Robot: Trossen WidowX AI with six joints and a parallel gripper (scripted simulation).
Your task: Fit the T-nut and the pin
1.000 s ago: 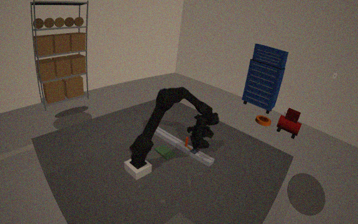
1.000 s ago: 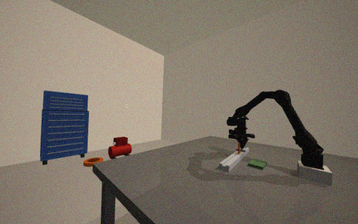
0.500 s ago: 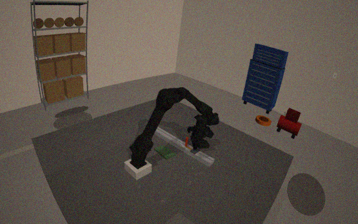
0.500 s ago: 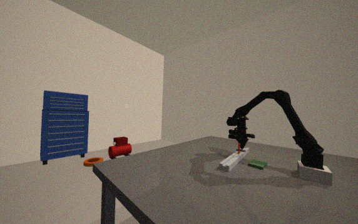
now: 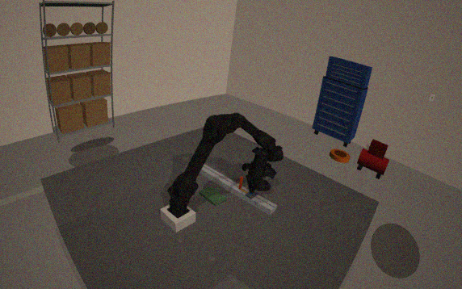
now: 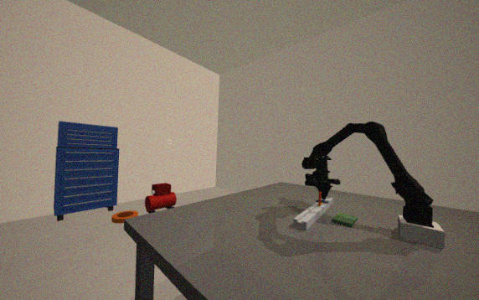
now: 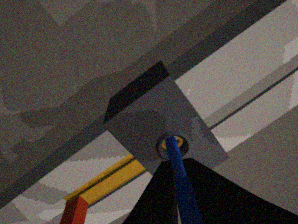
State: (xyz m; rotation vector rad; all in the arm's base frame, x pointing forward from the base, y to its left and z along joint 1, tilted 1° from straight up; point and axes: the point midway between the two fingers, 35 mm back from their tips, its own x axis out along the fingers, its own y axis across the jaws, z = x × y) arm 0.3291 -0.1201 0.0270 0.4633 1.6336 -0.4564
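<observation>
Now: gripper tip right at the blue pin. Also, from my gripper tip: green tray: 12 cm behind, 11 cm to the left, 4 cm below.
</observation>
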